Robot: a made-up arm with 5 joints.
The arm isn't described. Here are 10 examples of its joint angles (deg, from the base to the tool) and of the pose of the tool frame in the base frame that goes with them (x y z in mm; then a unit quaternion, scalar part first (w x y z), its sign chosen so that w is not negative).
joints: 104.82 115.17 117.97 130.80 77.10
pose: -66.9 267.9 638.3 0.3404 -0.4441 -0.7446 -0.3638
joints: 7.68 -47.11 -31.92 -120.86 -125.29
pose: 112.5 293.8 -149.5 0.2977 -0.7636 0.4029 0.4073
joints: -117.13 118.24 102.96 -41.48 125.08
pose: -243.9 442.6 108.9 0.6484 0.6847 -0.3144 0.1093
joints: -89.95 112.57 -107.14 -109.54 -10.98
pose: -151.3 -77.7 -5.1 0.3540 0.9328 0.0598 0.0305
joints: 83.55 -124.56 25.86 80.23 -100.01
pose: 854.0 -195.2 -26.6 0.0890 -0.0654 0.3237 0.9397
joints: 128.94 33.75 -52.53 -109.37 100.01
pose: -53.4 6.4 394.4 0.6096 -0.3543 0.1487 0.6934
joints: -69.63 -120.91 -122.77 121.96 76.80
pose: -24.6 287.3 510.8 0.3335 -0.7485 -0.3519 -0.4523
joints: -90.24 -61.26 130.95 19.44 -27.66
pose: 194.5 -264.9 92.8 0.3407 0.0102 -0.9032 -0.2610
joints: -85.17 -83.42 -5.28 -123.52 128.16
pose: -265.2 326.8 22.9 0.8795 0.0446 -0.3338 -0.3363
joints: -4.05 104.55 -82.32 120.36 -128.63
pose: 316.6 -632.4 -216.8 0.2623 -0.5622 -0.4286 0.6568
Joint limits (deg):
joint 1: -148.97..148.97
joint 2: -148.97..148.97
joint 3: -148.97..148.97
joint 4: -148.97..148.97
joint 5: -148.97..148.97
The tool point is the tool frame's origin. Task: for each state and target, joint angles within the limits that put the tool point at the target. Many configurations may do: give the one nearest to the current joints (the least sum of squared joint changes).
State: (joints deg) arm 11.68 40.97 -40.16 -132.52 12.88
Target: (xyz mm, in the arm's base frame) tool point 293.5 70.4 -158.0
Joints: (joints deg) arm -4.43 29.68 -83.66 -120.32 14.57
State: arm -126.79 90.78 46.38 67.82 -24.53
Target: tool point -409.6 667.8 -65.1
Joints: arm -122.84 95.60 84.43 63.89 -17.83
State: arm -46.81 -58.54 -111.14 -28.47 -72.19
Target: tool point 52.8 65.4 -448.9
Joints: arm -71.16 -24.14 -108.85 -49.99 -77.46
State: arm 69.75 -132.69 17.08 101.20 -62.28
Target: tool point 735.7 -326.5 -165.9
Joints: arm 61.71 -139.09 39.13 90.15 -94.02
